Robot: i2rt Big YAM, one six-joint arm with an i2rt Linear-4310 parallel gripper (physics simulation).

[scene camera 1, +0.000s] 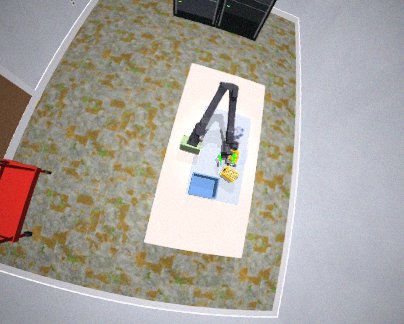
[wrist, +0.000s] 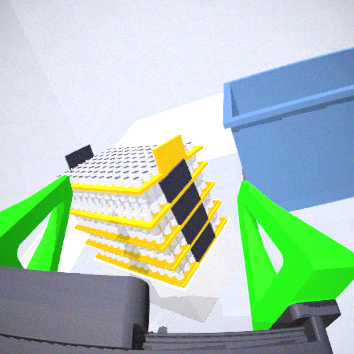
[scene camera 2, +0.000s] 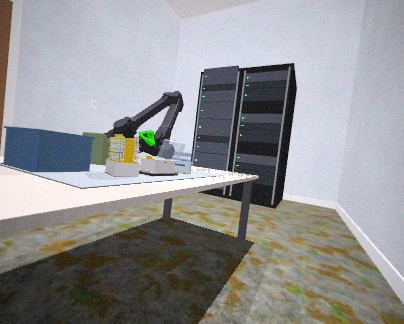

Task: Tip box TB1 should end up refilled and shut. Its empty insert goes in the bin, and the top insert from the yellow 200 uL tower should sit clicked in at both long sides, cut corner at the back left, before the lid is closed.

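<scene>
The yellow tower [scene camera 1: 230, 174] [scene camera 2: 131, 151] [wrist: 142, 217] is a stack of several yellow-edged inserts on a pale base. Its top insert [wrist: 117, 162] shows rows of holes; I cannot tell its cut corner. My gripper [scene camera 1: 226, 158] [wrist: 154, 186] is wide open and empty. In the wrist view the tower shows between the two green fingers, farther from the camera than they are. A low whitish box [scene camera 2: 159, 166] with a yellow insert [scene camera 1: 235, 156] stands beside the tower, partly under the gripper; no TB1 label is readable. A clear raised lid [scene camera 2: 172, 146] shows behind it. A blue bin [scene camera 1: 202, 185] [scene camera 2: 47, 150] [wrist: 295, 155] stands open near the tower.
A green block [scene camera 1: 190, 145] [scene camera 2: 95, 145] stands by the arm's base. A blue-and-clear item [scene camera 1: 239, 132] [scene camera 2: 184, 162] lies beyond the whitish box. A pale blue mat [scene camera 1: 228, 196] lies under the boxes on the table [scene camera 1: 190, 225]. Black server cabinets [scene camera 1: 235, 20] [scene camera 2: 267, 140] stand beyond the table.
</scene>
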